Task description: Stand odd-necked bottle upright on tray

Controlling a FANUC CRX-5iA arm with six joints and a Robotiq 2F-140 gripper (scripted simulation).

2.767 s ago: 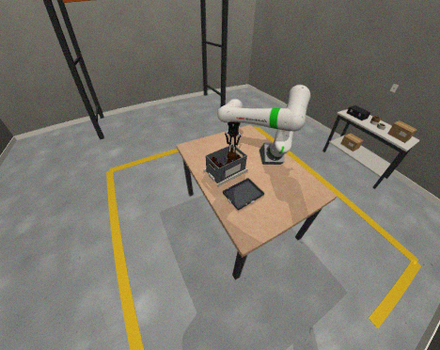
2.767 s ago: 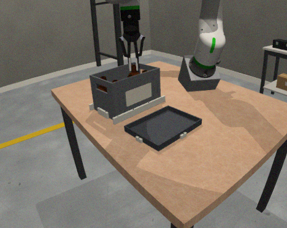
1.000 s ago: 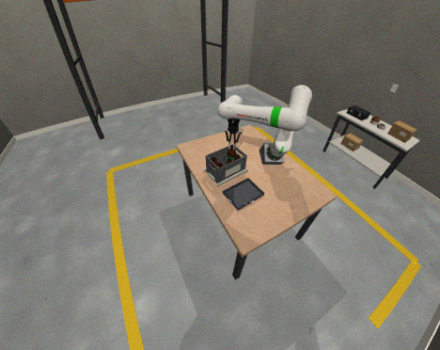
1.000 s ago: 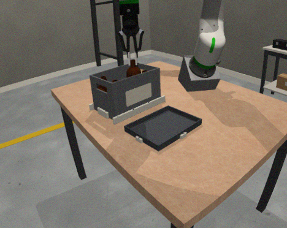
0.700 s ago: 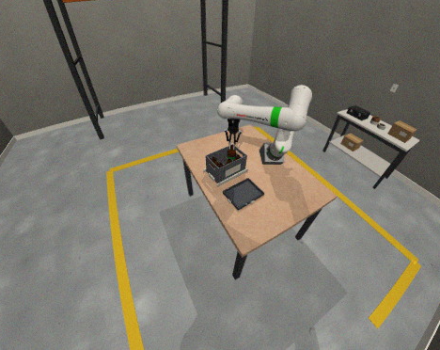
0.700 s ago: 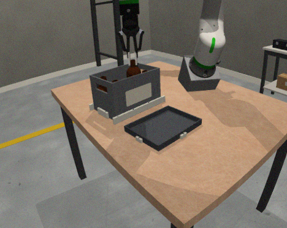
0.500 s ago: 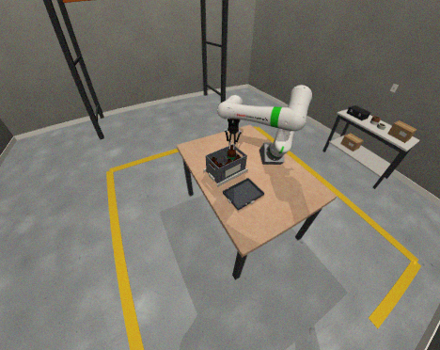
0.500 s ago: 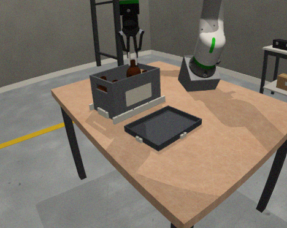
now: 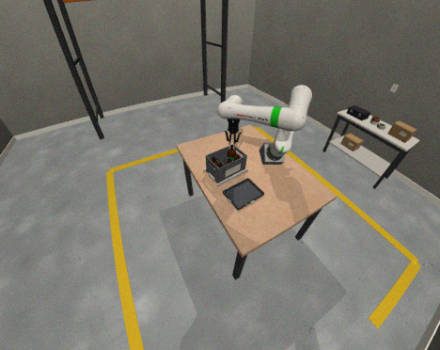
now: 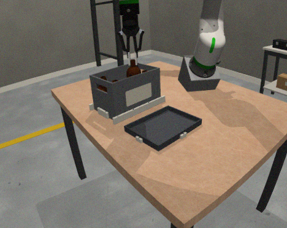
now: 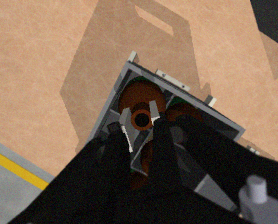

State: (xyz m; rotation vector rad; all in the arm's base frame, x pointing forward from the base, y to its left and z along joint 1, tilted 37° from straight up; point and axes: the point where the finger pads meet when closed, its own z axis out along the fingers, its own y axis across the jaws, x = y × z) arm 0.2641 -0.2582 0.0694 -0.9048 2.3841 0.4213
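Now: the bottle 9 cm below my hand. The rest, counted from my hand: dark tray (32 cm to the left, 20 cm below, 11 cm ahead); then dark grey crate (13 cm below, 9 cm ahead, 5 cm to the left).
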